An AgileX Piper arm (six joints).
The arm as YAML. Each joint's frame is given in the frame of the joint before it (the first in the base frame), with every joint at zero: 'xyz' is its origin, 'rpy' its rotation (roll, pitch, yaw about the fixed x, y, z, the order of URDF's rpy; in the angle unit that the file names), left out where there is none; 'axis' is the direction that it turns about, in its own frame. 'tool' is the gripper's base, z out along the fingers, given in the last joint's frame.
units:
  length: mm
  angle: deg
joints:
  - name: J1
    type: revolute
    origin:
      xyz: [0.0, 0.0, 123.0]
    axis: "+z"
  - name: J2
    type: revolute
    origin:
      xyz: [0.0, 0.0, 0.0]
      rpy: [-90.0, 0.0, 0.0]
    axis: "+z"
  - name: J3
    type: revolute
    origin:
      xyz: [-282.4, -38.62, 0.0]
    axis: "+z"
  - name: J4
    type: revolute
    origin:
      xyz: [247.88, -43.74, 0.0]
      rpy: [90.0, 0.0, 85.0]
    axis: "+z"
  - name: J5
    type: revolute
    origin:
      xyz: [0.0, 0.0, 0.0]
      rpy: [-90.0, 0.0, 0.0]
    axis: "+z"
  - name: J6
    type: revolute
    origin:
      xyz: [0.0, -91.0, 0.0]
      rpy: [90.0, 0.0, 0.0]
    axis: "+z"
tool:
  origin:
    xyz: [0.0, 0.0, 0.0]
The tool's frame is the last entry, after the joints.
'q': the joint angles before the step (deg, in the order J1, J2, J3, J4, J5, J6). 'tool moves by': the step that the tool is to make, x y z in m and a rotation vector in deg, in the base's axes. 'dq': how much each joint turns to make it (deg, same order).
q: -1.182 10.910 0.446 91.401 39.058 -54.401
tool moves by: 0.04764 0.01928 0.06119 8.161 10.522 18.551
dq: 0.003 29.146 -15.989 4.549 19.934 -1.394
